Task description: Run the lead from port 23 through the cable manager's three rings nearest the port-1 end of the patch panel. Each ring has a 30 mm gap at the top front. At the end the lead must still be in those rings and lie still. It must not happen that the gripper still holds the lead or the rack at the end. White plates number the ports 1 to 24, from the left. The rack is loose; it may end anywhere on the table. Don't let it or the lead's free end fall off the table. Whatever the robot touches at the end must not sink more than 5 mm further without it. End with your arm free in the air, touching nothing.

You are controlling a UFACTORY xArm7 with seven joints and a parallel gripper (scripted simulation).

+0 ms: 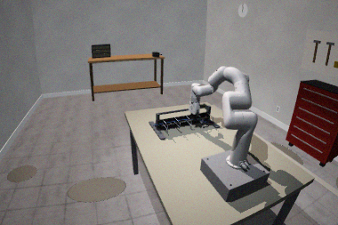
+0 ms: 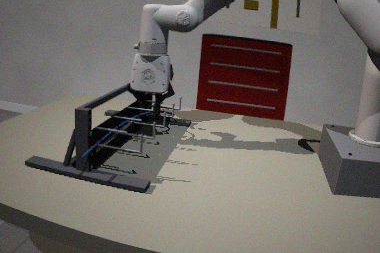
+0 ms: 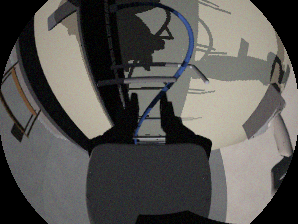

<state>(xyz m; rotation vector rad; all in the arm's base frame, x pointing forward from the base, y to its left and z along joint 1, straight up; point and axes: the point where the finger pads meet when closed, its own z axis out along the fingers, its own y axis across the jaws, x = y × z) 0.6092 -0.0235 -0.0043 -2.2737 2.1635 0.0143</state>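
Now: the rack 6 cm ahead of my hand, 5 cm to the left of it and 2 cm below it.
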